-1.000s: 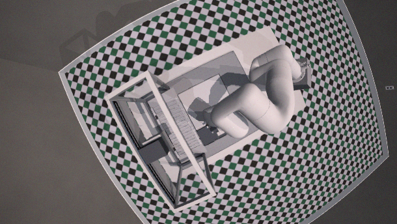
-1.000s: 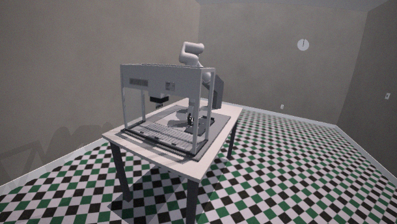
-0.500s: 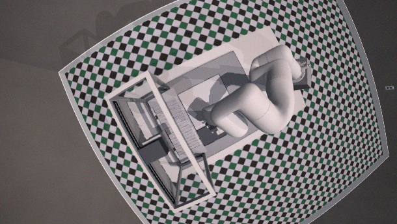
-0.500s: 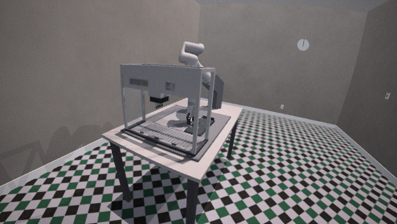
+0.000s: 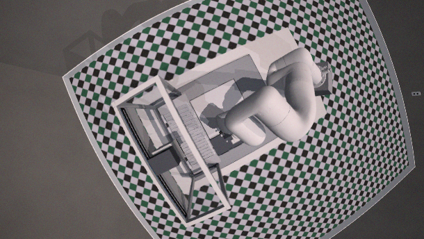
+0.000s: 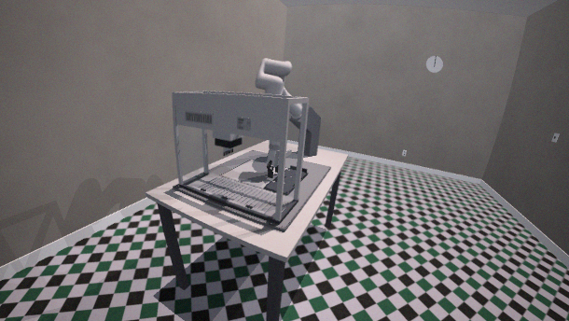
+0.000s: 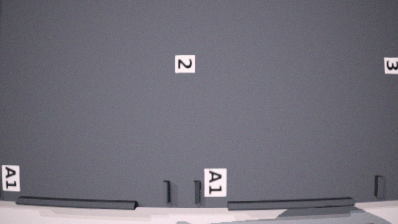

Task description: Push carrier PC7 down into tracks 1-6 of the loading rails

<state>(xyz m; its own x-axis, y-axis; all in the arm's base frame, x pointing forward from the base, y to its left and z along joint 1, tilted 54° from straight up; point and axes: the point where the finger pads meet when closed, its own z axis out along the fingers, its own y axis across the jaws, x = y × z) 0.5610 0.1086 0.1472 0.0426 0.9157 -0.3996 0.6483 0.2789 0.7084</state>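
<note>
The carrier PC7 lies 1 cm ahead of my hand, 9 cm to the left of it and 1 cm below it.
</note>
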